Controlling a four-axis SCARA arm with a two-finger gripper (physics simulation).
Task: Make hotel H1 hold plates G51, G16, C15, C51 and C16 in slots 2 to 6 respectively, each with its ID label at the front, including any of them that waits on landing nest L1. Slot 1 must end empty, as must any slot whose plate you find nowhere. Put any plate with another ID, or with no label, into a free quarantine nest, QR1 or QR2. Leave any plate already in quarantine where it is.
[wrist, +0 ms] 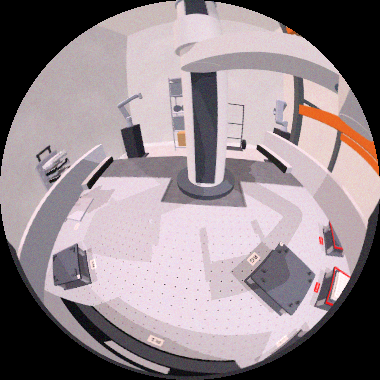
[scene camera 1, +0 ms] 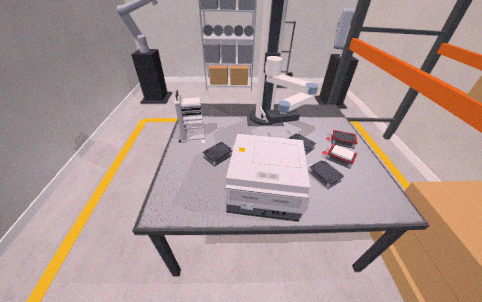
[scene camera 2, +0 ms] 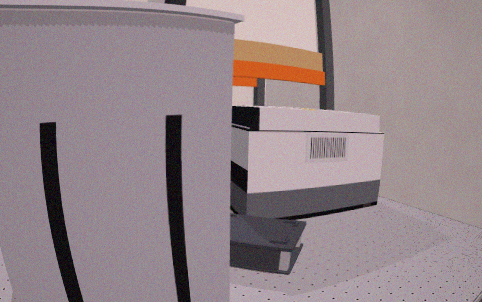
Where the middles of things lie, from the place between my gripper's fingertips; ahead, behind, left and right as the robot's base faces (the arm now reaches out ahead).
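Relative to the dark nest RG (wrist: 287, 276), my gripper is 80 mm short of it, 220 mm to the right of it and 220 mm above it. Counted from my hand: white instrument (scene camera 2: 276, 161), 460 mm ahead, 80 mm to the right, 170 mm below; dark nest N6 (scene camera 2: 250, 231), a good way ahead, well to the right, a good way below; hotel H1 (scene camera 2: 108, 81), 50 mm behind, 630 mm to the right, 120 mm below.
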